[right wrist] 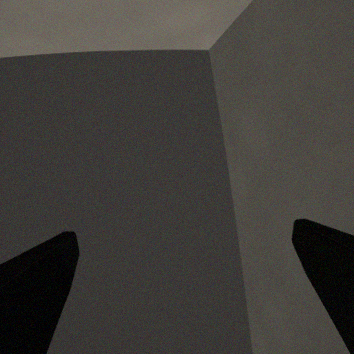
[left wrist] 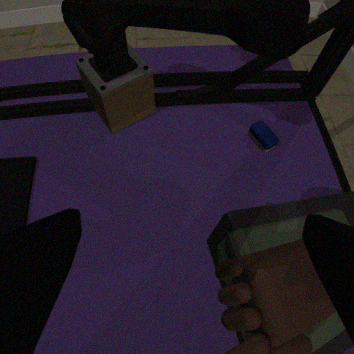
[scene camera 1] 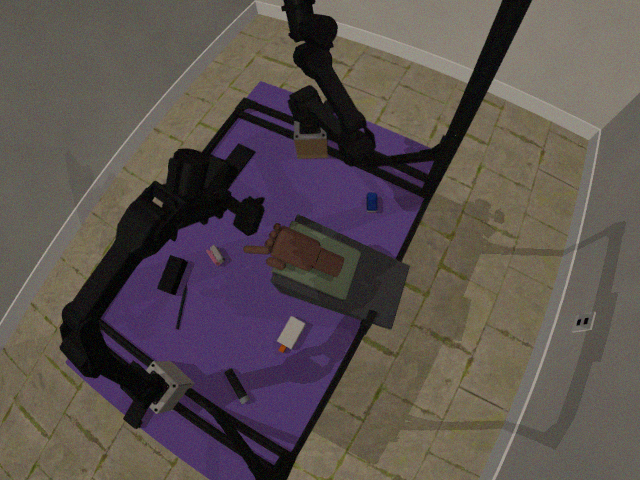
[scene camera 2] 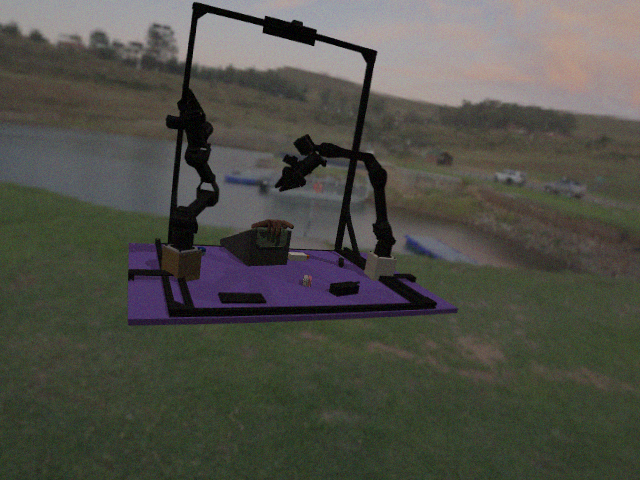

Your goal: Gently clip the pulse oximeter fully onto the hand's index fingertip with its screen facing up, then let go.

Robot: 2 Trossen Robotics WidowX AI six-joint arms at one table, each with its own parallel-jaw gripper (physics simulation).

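Frame: origin at the left arm's base, x ahead, y left, z up, level; centimetres.
Seen in the pictures: left gripper, fingertip midpoint: (left wrist: 194, 223) (scene camera 1: 248, 189) (scene camera 2: 277, 189); right gripper, fingertip midpoint: (right wrist: 186, 236) (scene camera 2: 186, 86); left arm's base, origin of the base link: (scene camera 1: 154, 387) (scene camera 2: 382, 255); right arm's base, origin of the base link: (left wrist: 112, 63) (scene camera 1: 310, 125) (scene camera 2: 182, 247).
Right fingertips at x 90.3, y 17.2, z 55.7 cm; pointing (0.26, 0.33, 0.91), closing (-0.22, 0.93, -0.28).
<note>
Offsets run from my right fingertips to a thing's middle. "*": to the spot under its first point.
The pulse oximeter, a small white-and-pink clip @(dx -52.3, dy -3.2, dz -64.7 cm) (scene camera 1: 214, 254) (scene camera 2: 307, 280), lies on the purple table, apart from the hand; its screen cannot be made out. The brown hand (scene camera 1: 297, 249) (scene camera 2: 272, 225) (left wrist: 290, 280) rests on a green pad on a dark wedge, its index finger (scene camera 1: 254, 249) stretched out past the pad with nothing on it. My left gripper (scene camera 1: 256, 215) (scene camera 2: 282, 186) (left wrist: 194, 223) is open and empty, high above the table. My right gripper (scene camera 2: 187, 93) (right wrist: 186, 236) is open and empty, raised high and facing the walls; its fingers lie beyond the top edge of scene camera 1.
The dark wedge @(* dx -32.6, dy -49.3, dz -61.5 cm) (scene camera 1: 382, 289) stands at the table edge. A blue block @(dx -11.2, dy -32.0, dz -64.6 cm) (scene camera 1: 371, 201) (left wrist: 263, 135), a white box @(dx -57.4, dy -35.9, dz -64.8 cm) (scene camera 1: 293, 330) with an orange end, a black cylinder @(dx -77.6, dy -32.7, dz -64.9 cm) (scene camera 1: 236, 383), a black box @(dx -65.4, dy +3.9, dz -64.5 cm) (scene camera 1: 172, 274), a thin black stick @(dx -70.8, dy -4.5, dz -65.8 cm) (scene camera 1: 181, 308) and a flat black slab @(dx -24.7, dy +14.0, dz -65.8 cm) (scene camera 2: 241, 298) lie around.
</note>
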